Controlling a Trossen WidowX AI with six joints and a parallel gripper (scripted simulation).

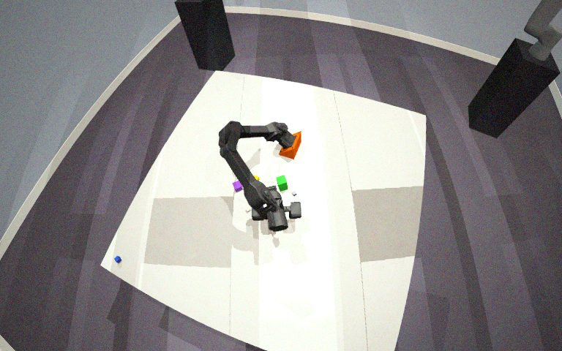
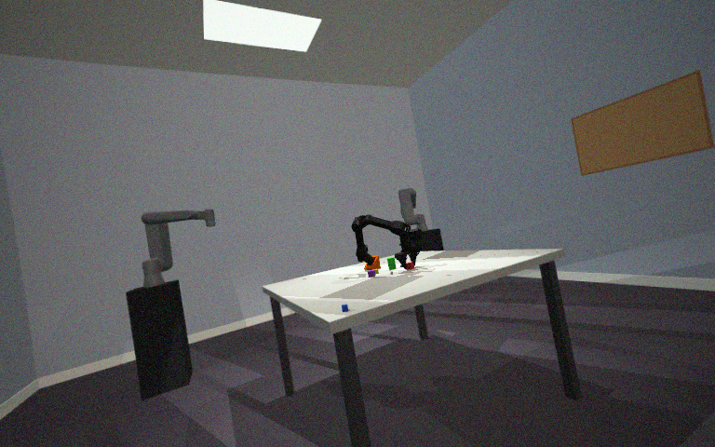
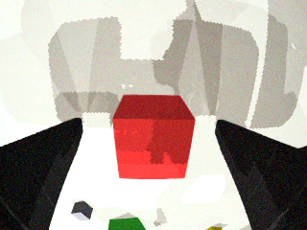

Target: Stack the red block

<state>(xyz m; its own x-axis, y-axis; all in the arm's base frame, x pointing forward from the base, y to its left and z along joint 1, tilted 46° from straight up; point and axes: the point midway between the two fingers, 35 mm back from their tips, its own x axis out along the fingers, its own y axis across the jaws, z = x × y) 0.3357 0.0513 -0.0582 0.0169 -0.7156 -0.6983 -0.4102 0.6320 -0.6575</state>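
The red block is 10 mm above my gripper tip. The rest, counted from my gripper tip: blue block 470 mm ahead, 590 mm to the right; then purple block 70 mm behind, 220 mm to the right, 10 mm above.
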